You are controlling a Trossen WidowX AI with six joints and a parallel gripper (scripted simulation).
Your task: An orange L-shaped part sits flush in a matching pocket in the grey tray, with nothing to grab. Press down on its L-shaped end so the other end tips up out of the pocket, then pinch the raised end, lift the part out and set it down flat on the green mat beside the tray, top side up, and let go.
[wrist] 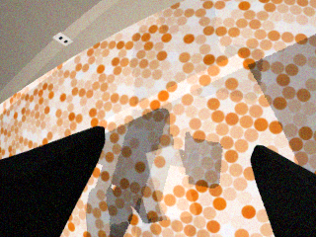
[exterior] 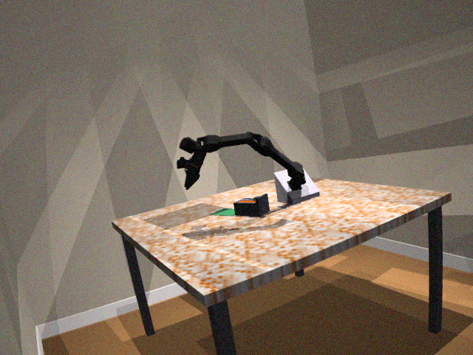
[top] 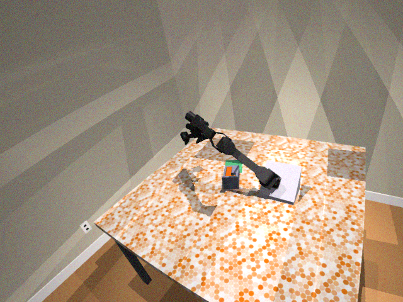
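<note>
Right now the orange L-shaped part is 31 cm behind my gripper tip, 3 cm to the left of it and 14 cm below it. The rest, counted from my gripper tip: green mat (24 cm behind, 11 cm to the right, 21 cm below).
</note>
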